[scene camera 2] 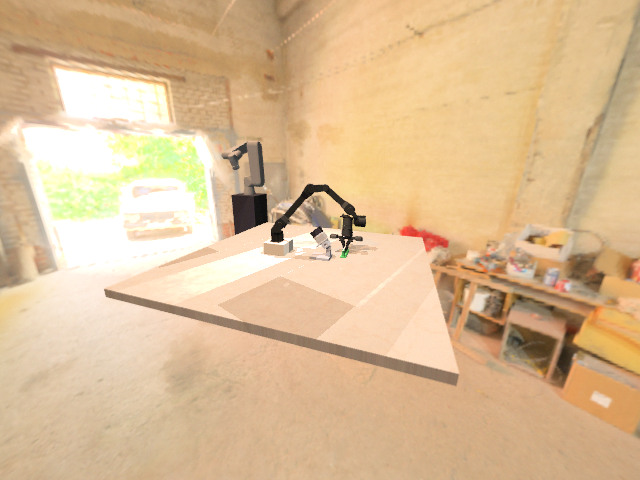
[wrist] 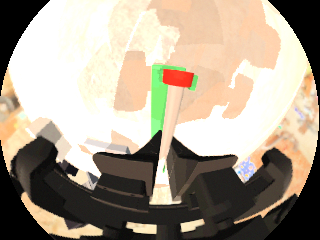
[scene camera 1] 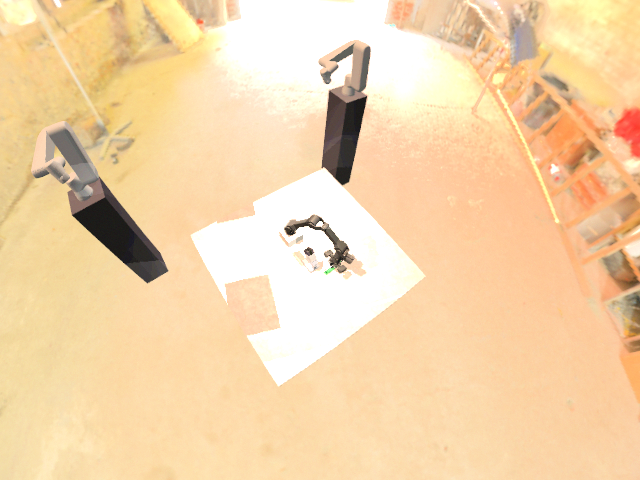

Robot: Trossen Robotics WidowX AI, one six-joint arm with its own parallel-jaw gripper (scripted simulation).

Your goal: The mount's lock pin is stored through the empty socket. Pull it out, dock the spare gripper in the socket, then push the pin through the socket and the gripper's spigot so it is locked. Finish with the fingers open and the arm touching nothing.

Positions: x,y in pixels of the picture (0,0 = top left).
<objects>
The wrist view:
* my gripper: 162,133
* lock pin: 177,81
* green strip: 159,89
</objects>
